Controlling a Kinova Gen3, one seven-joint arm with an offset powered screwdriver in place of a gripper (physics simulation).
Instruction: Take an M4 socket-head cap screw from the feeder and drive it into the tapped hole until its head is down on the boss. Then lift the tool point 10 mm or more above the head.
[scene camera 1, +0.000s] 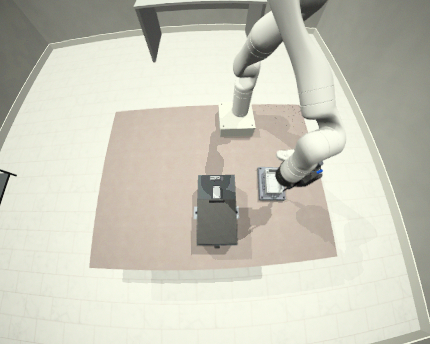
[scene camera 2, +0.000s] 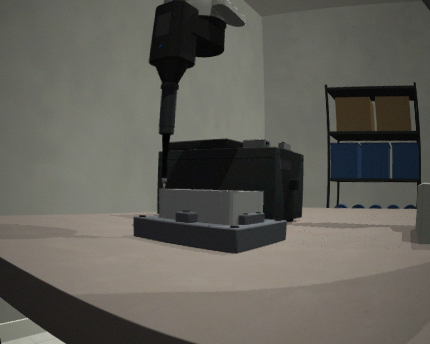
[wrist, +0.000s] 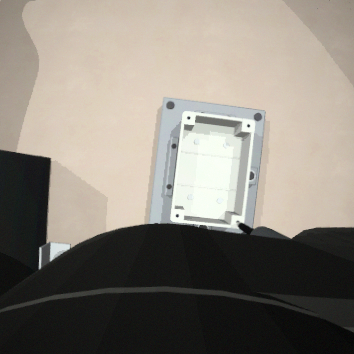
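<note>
The screwdriver (scene camera 2: 164, 178) (wrist: 240, 224) stands upright with its bit over one corner boss of the pale open housing (scene camera 2: 195, 205) (wrist: 207, 170). A small silver screw (scene camera 2: 164, 184) shows at the bit's tip, its lower end about level with the housing's rim in the scene camera 2 view. The tapped hole under it is hidden. The other three corners show small dark holes. The housing sits on a grey fixture plate (scene camera 1: 261, 186) (scene camera 2: 200, 239) (wrist: 159, 165). The dark feeder (scene camera 1: 217, 225) (scene camera 2: 277, 182) (wrist: 22, 200) stands apart from the plate. In the scene camera 1 view the arm hides the bit's tip.
Small clamp blocks (scene camera 2: 186, 216) (wrist: 171, 167) stand on the plate beside the housing. The arm's base (scene camera 1: 237, 127) stands on the tan table top (scene camera 1: 150, 175), behind the feeder. A shelf rack (scene camera 2: 372, 135) with boxes stands far off at the right in the scene camera 2 view.
</note>
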